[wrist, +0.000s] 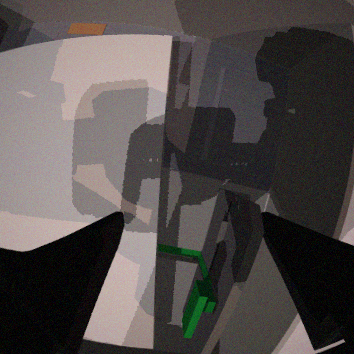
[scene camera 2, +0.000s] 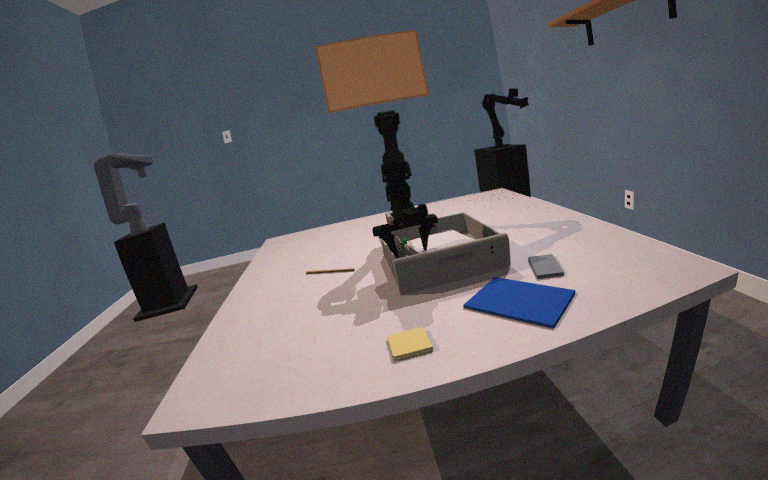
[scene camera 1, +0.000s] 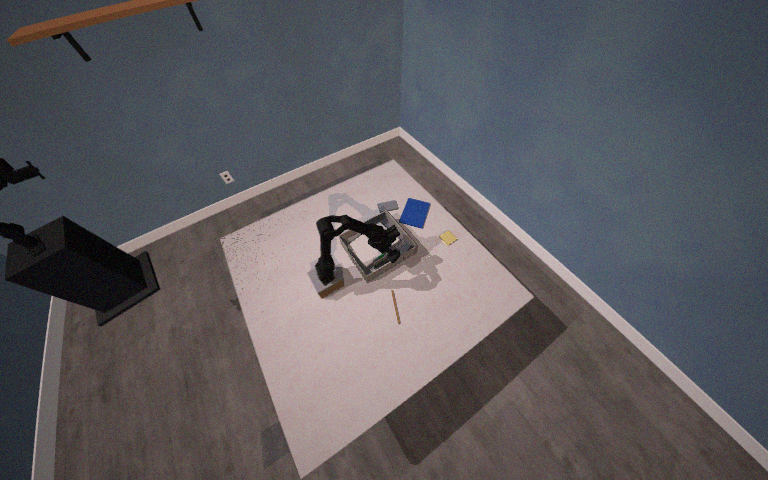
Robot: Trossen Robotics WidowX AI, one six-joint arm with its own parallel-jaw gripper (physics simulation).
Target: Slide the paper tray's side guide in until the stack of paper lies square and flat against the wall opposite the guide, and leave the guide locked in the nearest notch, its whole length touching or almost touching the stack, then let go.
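Frame: origin at the arm's base, x ahead, y left, z up, level; metres.
Where they show: gripper, fingertip midpoint: point(wrist: 192, 219) point(scene camera 2: 411, 254) point(scene camera 1: 386, 254); arm's base, origin of the base link: point(scene camera 1: 326, 277).
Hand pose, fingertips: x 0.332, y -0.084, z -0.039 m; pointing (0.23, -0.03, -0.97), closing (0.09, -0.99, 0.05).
Observation:
Each offset is from my fingertips to the top centre of the thing.
The grey paper tray {dx +0.004, dy +0.084, dz +0.052 m} point(scene camera 1: 368, 276) point(scene camera 2: 453, 266) stands on the table. The white paper stack {dx -0.007, dy +0.109, dz -0.003 m} point(scene camera 1: 362, 247) point(scene camera 2: 447, 240) point(wrist: 115, 65) lies inside, on the left in the wrist view. A narrow dark upright band, apparently the side guide point(wrist: 167, 210), runs along the stack's right edge; whether they touch is unclear. Its green latch {dx -0.039, dy +0.002, dz +0.037 m} point(scene camera 1: 381, 256) point(scene camera 2: 404, 241) point(wrist: 195, 310) sits to the right of that band. My gripper point(scene camera 1: 390, 254) point(scene camera 2: 412, 252) point(wrist: 192, 219) is open and empty over the guide side. In the wrist view the latch lies between the spread fingers. The wall opposite the guide is hidden there.
A blue book {dx +0.350, dy +0.126, dz -0.036 m} point(scene camera 1: 415, 212) point(scene camera 2: 519, 302), a yellow pad {dx +0.358, dy -0.142, dz -0.033 m} point(scene camera 1: 448, 237) point(scene camera 2: 410, 343) and a small grey box {dx +0.254, dy +0.280, dz -0.034 m} point(scene camera 1: 387, 206) point(scene camera 2: 545, 266) lie outside the tray. A thin wooden stick {dx -0.153, dy -0.236, dz -0.037 m} point(scene camera 1: 395, 307) point(scene camera 2: 330, 271) lies beyond the guide side.

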